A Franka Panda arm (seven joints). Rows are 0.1 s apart.
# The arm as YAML. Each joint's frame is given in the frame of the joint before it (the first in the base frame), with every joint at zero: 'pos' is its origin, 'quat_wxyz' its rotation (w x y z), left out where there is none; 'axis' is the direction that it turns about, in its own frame. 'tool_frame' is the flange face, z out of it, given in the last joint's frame.
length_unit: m
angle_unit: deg
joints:
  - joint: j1
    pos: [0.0, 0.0, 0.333]
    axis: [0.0, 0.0, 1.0]
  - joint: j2
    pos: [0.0, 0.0, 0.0]
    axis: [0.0, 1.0, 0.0]
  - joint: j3
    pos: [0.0, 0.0, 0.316]
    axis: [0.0, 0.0, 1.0]
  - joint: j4
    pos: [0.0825, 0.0, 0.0]
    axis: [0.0, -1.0, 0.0]
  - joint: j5
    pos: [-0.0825, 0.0, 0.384]
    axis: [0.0, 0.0, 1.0]
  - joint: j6
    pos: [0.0, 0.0, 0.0]
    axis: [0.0, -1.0, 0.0]
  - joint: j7
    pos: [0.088, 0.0, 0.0]
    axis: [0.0, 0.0, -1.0]
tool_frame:
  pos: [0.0, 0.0, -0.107]
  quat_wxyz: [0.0, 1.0, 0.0, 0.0]
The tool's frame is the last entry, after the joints.
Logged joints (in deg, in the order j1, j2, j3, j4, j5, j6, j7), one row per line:
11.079, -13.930, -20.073, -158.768, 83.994, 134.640, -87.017
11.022, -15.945, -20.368, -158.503, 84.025, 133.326, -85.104
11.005, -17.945, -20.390, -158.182, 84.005, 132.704, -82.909
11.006, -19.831, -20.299, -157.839, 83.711, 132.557, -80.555
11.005, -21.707, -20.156, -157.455, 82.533, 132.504, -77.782
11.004, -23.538, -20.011, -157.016, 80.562, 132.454, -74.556
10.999, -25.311, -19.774, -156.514, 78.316, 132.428, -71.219
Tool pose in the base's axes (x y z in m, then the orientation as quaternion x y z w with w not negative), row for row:
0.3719, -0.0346, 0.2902, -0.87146, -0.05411, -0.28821, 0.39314
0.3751, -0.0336, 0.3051, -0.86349, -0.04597, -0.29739, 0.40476
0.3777, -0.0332, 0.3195, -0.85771, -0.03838, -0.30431, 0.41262
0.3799, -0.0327, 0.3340, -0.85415, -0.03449, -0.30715, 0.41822
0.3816, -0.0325, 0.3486, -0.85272, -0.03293, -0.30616, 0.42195
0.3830, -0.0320, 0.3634, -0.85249, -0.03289, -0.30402, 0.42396
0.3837, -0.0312, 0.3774, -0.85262, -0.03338, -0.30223, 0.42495
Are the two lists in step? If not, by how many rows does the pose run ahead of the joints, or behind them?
The pose runs 1 row ahead of the joints: the pose in row i belongs to the joints in row i + 1.
